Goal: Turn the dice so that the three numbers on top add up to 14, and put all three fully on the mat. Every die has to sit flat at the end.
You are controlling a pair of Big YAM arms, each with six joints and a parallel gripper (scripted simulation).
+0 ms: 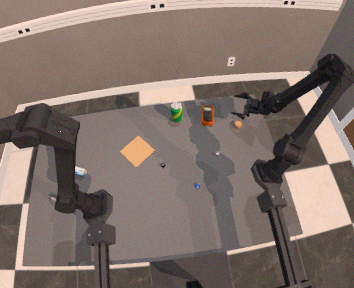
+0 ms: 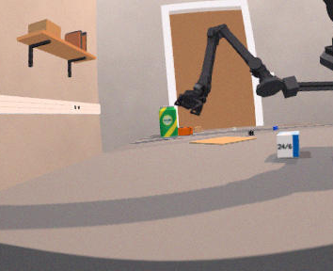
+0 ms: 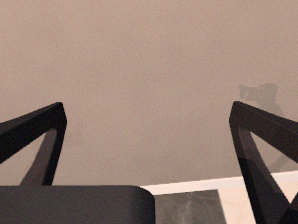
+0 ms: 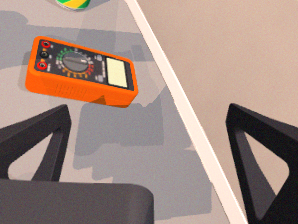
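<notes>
My right gripper is now 37 cm past the blue die, 29 cm to the right of it and 12 cm above it. From my right hand the other things lie so: mat 11 cm behind, 57 cm to the left, 12 cm below; then black die 23 cm behind, 44 cm to the left, 12 cm below.
</notes>
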